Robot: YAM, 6 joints.
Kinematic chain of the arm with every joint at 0, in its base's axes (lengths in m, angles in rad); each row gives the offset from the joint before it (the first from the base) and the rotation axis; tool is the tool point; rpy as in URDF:
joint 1: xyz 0 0 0.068 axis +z
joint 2: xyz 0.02 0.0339 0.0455 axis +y
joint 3: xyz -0.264 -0.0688 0 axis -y
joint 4: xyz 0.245 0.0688 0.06 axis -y
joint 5: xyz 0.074 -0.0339 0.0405 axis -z
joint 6: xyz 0.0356 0 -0.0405 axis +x
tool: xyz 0 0 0 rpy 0 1.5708 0
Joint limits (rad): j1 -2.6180..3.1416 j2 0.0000..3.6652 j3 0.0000..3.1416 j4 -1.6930..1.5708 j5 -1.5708..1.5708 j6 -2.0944..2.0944
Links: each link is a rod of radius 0.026 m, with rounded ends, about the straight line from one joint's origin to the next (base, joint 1, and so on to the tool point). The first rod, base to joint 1, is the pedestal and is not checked.
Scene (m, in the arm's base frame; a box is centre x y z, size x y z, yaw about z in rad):
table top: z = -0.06
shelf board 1: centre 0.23 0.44 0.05 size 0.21 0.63 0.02 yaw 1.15
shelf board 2: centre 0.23 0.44 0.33 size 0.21 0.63 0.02 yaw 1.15
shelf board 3: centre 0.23 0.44 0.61 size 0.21 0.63 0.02 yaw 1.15
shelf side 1: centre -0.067 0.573 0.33 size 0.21 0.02 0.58 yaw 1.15
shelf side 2: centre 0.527 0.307 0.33 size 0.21 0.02 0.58 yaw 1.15
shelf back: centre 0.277 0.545 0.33 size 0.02 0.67 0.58 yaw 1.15
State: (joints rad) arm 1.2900 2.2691 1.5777 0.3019 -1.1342 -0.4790
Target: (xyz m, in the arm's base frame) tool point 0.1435 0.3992 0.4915
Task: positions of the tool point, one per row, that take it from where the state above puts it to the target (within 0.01 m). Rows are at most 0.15 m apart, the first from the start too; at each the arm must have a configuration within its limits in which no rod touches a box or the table.
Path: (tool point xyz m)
1: 0.0750 0.4309 0.1824
2: 0.0450 0.3639 0.1827
3: 0.0187 0.2905 0.1718
4: 0.0506 0.3182 0.2717
5: 0.0745 0.3073 0.3828
6: 0.0806 0.2586 0.4915
7: 0.1125 0.3295 0.5027
8: 0.1435 0.3992 0.4915

